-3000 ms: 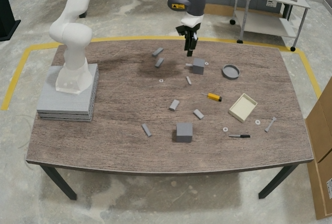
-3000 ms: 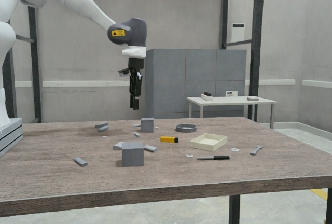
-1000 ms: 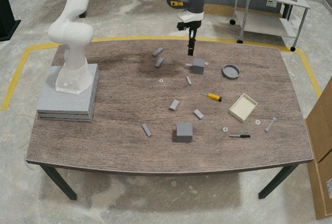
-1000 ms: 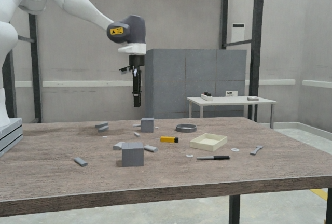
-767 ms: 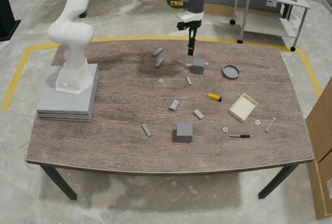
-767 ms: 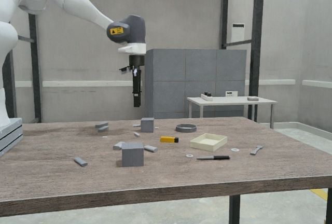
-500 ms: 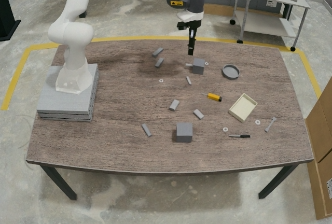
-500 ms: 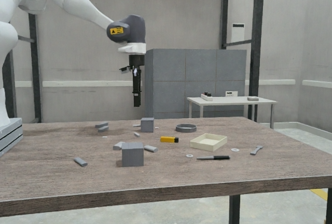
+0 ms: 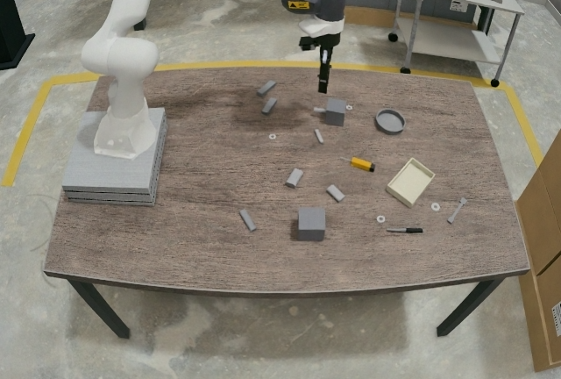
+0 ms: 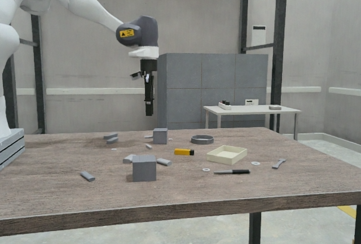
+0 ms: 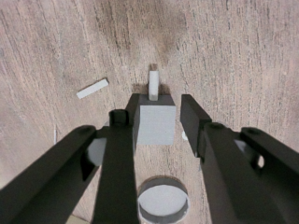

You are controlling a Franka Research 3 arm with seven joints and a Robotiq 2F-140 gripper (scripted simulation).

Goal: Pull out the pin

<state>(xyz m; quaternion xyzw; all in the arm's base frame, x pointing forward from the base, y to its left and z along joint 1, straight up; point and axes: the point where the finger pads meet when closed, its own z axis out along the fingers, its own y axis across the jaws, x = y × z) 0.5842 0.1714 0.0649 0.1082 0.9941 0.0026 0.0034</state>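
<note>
Now: hand 4 cm short of the small grey block, 1 cm to the left of it and 13 cm above it. The rest, counted from my hand: round grey dish 24 cm ahead, 3 cm to the right, 15 cm below; then yellow-handled tool 10 cm ahead, 21 cm to the right, 15 cm below; then cream tray 27 cm ahead, 29 cm to the right, 15 cm below.
</note>
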